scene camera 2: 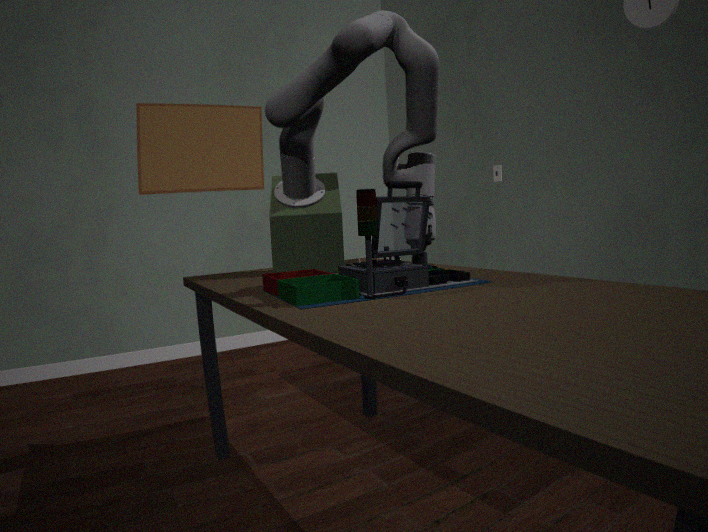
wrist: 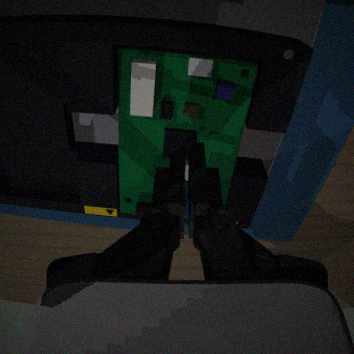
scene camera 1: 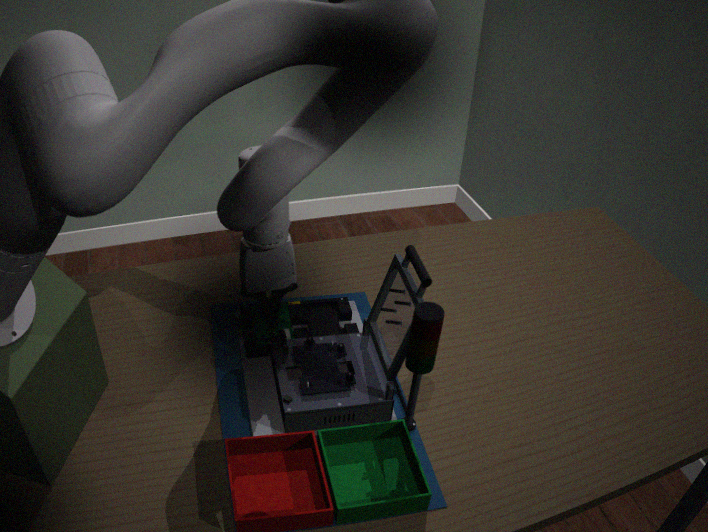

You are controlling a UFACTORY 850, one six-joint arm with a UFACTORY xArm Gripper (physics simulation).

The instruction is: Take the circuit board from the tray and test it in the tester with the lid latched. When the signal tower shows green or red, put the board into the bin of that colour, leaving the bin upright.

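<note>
The green circuit board (wrist: 212, 117) (scene camera 1: 284, 316) lies in the black tray (wrist: 40, 125) (scene camera 2: 449, 276) behind the tester. My gripper (wrist: 186, 162) is shut and empty; its fingers are over the board's lower half and hide part of it. Whether they touch it I cannot tell. The grey tester (scene camera 1: 337, 416) (scene camera 2: 354, 276) has its lid (scene camera 1: 382, 296) (scene camera 2: 400, 199) standing open. The signal tower (scene camera 1: 427, 334) (scene camera 2: 366, 211) shows dark red and green sections, with no bright light. The red bin (scene camera 1: 284, 517) (scene camera 2: 270, 284) and the green bin (scene camera 1: 380, 506) (scene camera 2: 320, 291) stand upright in front of the tester.
A blue mat (scene camera 1: 231, 394) (wrist: 280, 210) lies under the tray, tester and bins on the wooden table (scene camera 1: 543, 297) (scene camera 2: 543, 354). The raised lid and tower stand at the tester's right side in scene camera 1. The green robot pedestal (scene camera 1: 62, 366) (scene camera 2: 306, 240) stands at the left.
</note>
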